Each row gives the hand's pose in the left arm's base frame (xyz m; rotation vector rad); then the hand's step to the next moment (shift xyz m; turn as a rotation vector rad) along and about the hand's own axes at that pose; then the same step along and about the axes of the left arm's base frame.
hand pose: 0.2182 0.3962 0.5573 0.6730 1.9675 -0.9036
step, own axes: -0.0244 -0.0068 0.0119 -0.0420 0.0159 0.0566
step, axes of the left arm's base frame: 0.0128 -0.0164 0.0188 0.0591 -0.0405 0.0092
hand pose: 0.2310 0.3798 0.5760 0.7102 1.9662 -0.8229
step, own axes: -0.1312 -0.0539 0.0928 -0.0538 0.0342 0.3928
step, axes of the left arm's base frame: 0.0670 -0.1261 0.0913 0.2443 -0.2892 -0.1226
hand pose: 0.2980 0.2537 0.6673 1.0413 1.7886 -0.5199
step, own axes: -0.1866 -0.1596 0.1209 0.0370 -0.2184 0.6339
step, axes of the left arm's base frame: -0.0379 -0.2532 0.0969 0.1454 -0.5633 -0.3354
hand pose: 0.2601 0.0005 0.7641 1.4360 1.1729 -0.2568
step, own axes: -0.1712 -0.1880 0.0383 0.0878 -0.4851 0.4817
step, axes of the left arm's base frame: -0.2040 -0.1566 -0.0014 -0.1024 -0.4665 -0.4969
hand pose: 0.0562 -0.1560 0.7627 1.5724 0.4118 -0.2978
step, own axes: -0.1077 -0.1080 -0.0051 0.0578 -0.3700 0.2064
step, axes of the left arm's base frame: -0.1441 -0.0016 -0.0502 -0.0965 -0.1960 -0.3676
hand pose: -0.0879 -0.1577 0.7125 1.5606 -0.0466 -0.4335
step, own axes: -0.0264 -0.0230 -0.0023 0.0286 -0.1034 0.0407
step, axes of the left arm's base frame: -0.0292 0.0111 -0.0160 -0.0104 -0.0423 -0.1062
